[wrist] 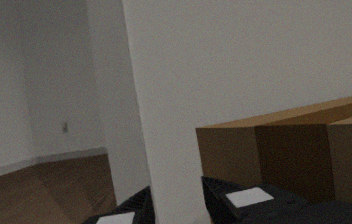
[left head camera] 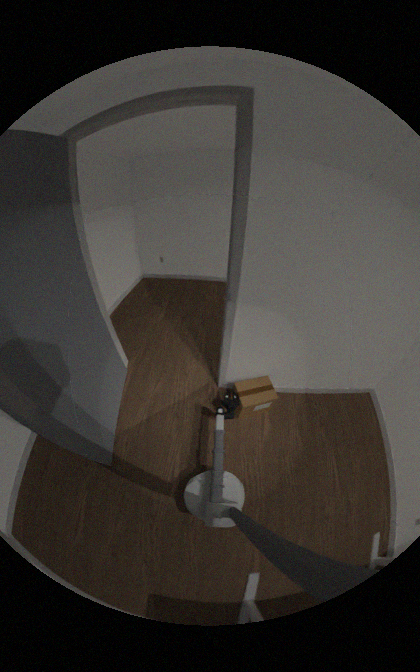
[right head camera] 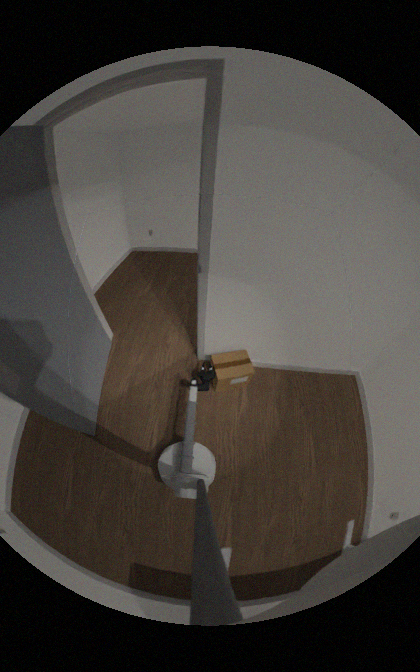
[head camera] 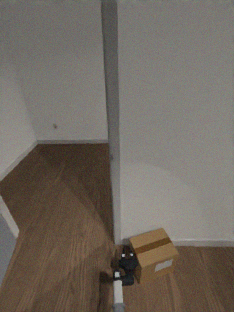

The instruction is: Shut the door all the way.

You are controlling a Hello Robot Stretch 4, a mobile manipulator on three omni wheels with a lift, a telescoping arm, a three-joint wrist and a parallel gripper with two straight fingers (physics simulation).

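Places are measured from the robot's base along level axes (x ahead, y left, z up), in metres.
Where they show: gripper, fingertip midpoint: point(wrist: 178, 196) point(left head camera: 229, 390) point(right head camera: 206, 362) point(head camera: 126, 247).
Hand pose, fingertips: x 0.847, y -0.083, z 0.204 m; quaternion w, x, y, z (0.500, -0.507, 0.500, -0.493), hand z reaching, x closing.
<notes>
After its pixels a point has its place.
The grey door point(head camera: 6, 245) @(z 0.130, x 0.965, y 0.976 m) point(left head camera: 55, 280) @(z 1.234, x 0.761, y 0.947 m) point(right head camera: 40, 280) @(z 1.115, x 0.728, y 0.943 m) stands wide open at the left, swung to this side of the doorway. The doorway's right jamb point(head camera: 113, 100) @(z 1.336, x 1.007, y -0.017 m) point(left head camera: 242, 175) @(z 1.645, x 1.007, y -0.013 m) point(right head camera: 207, 175) @(z 1.502, x 1.007, y -0.015 m) point(wrist: 117, 100) @(z 0.305, x 1.007, y -0.017 m) rises near the middle of the head view. My gripper point(head camera: 127, 251) @(z 0.204, x 0.847, y -0.083 m) point(left head camera: 230, 393) @(z 0.204, x 0.847, y -0.083 m) point(right head camera: 206, 366) @(z 0.204, x 0.847, y -0.083 m) point(wrist: 178, 196) @(z 0.204, x 0.847, y -0.083 m) is open and low near the floor, at the foot of this jamb and far to the right of the door. In the wrist view, the pale jamb edge shows between the fingers; contact cannot be told. No door shows in the wrist view.
A brown cardboard box point(head camera: 152, 252) @(z 0.251, x 0.774, y -0.275 m) point(left head camera: 254, 394) @(z 0.251, x 0.786, y -0.277 m) point(right head camera: 231, 369) @(z 0.252, x 0.769, y -0.285 m) point(wrist: 230, 150) @(z 0.234, x 0.840, y -0.128 m) sits on the floor by the wall, close against my gripper's right side. Through the doorway lies another room with a wall outlet point(head camera: 55, 126) @(z 0.367, x 3.346, y 1.171 m) point(left head camera: 161, 259) @(z 0.365, x 3.349, y 1.169 m) point(right head camera: 150, 232) @(z 0.369, x 3.343, y 1.164 m) point(wrist: 65, 127) @(z 0.372, x 3.337, y 1.164 m).
</notes>
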